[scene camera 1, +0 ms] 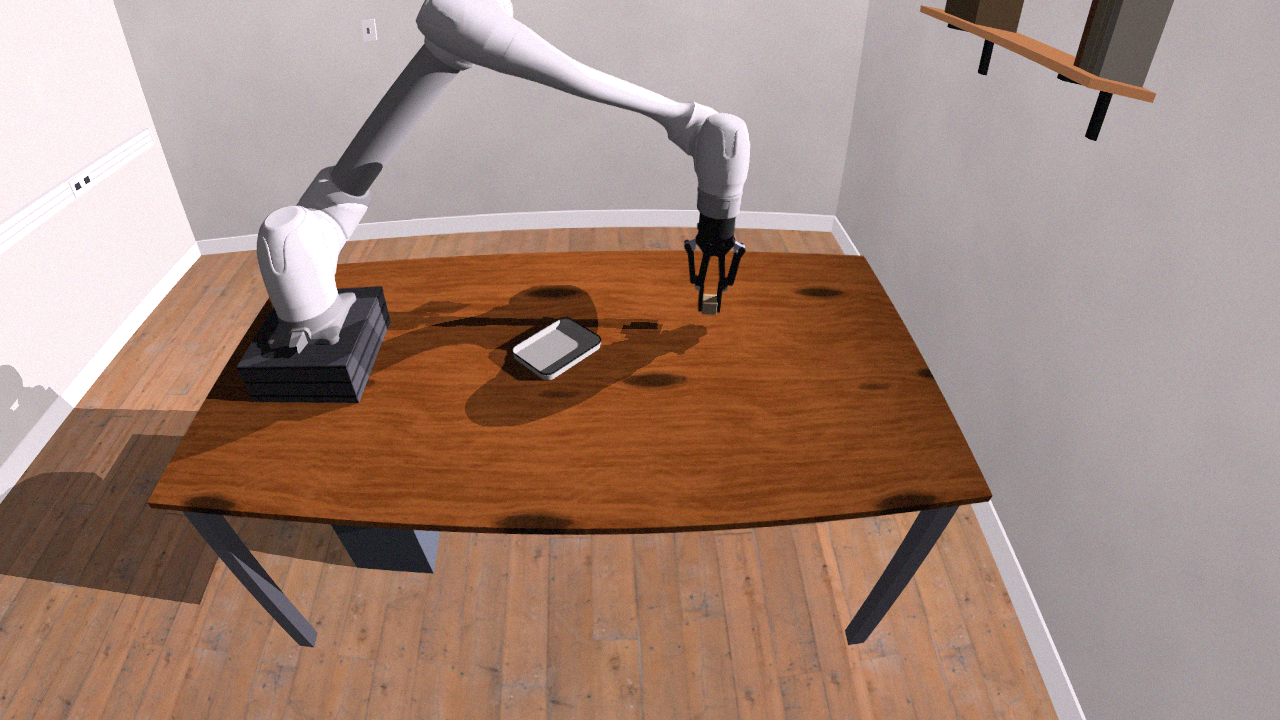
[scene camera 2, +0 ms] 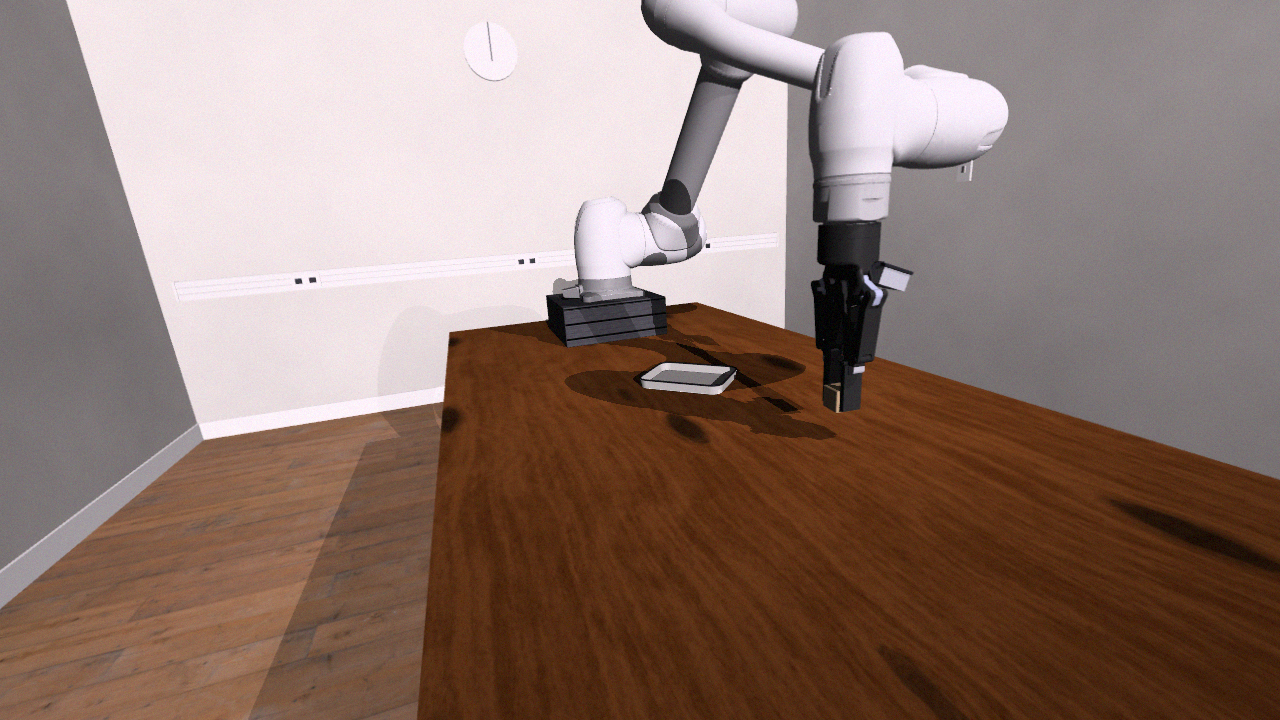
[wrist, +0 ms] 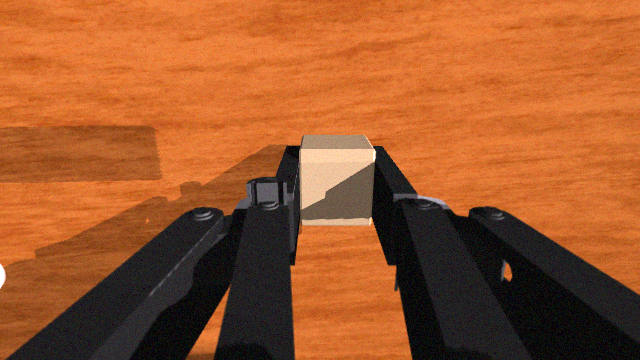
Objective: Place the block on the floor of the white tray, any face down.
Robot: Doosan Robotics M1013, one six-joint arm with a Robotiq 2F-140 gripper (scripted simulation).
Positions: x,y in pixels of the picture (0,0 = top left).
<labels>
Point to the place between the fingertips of my gripper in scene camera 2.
840,404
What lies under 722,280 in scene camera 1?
My gripper.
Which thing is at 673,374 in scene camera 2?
A white tray.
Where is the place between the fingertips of my gripper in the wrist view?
At 333,171
</labels>
